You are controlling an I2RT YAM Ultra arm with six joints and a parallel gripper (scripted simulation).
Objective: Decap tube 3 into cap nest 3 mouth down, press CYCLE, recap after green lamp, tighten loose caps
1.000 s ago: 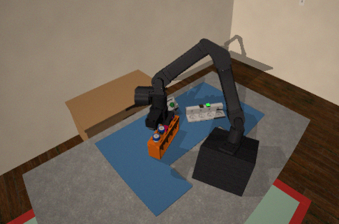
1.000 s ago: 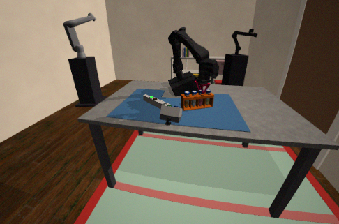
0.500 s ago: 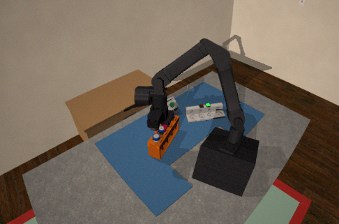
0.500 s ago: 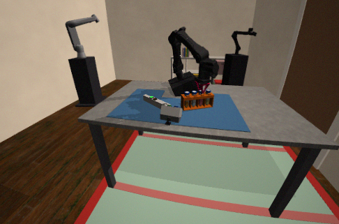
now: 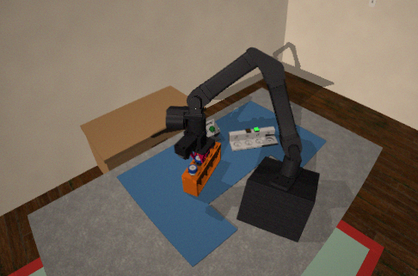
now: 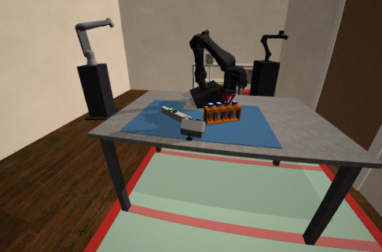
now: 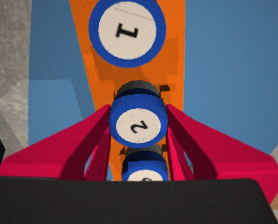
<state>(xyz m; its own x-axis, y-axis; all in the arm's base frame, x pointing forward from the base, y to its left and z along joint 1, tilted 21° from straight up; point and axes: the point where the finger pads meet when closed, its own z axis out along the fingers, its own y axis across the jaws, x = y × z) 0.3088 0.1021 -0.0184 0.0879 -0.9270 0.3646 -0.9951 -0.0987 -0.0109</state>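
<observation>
Right now the blue cap is 5 cm to the right of my hand and 1 cm ahead of it. From my hand the other things lie so: grey key desk (21 cm to the right, 12 cm ahead, 6 cm below); green ready key (22 cm to the right, 10 cm ahead, 5 cm below); blue cycle key (18 cm to the right, 11 cm ahead, 5 cm below).
</observation>
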